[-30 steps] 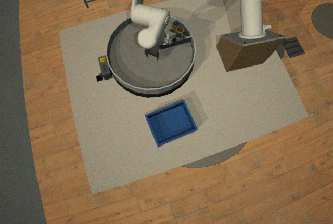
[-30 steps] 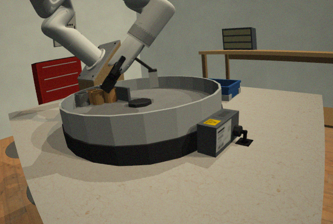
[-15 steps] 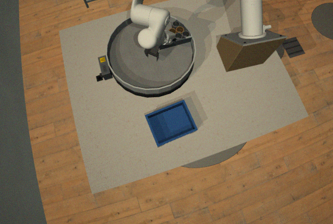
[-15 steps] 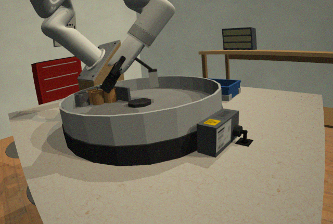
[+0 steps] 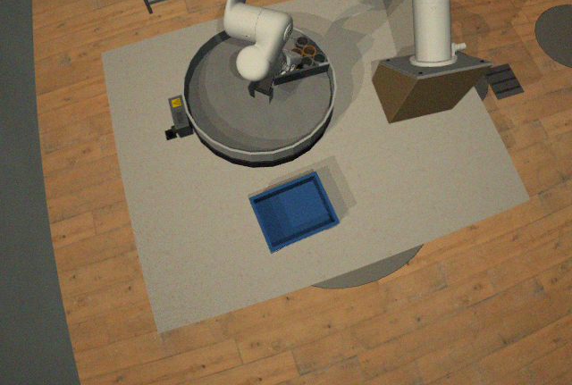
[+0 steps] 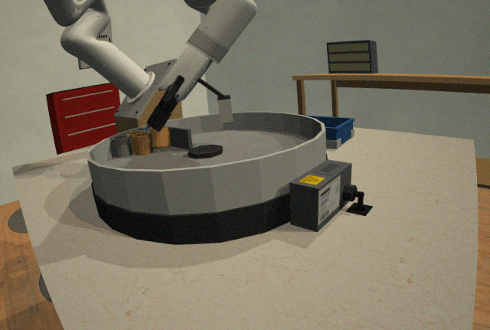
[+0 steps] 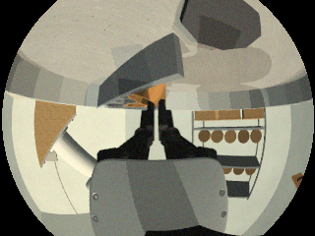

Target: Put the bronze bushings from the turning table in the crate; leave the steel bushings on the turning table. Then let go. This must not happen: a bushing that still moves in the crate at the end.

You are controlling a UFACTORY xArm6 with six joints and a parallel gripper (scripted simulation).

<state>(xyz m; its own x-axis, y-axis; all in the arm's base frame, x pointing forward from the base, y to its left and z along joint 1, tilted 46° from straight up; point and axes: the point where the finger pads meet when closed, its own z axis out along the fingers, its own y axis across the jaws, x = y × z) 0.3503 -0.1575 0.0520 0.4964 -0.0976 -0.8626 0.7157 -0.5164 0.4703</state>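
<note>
My hand is 39 cm to the right of the blue crate, 11 cm short of it and 10 cm above it. From my hand the other things lie so: turning table: 9 cm ahead, 7 cm below, 3 cm to the left.
</note>
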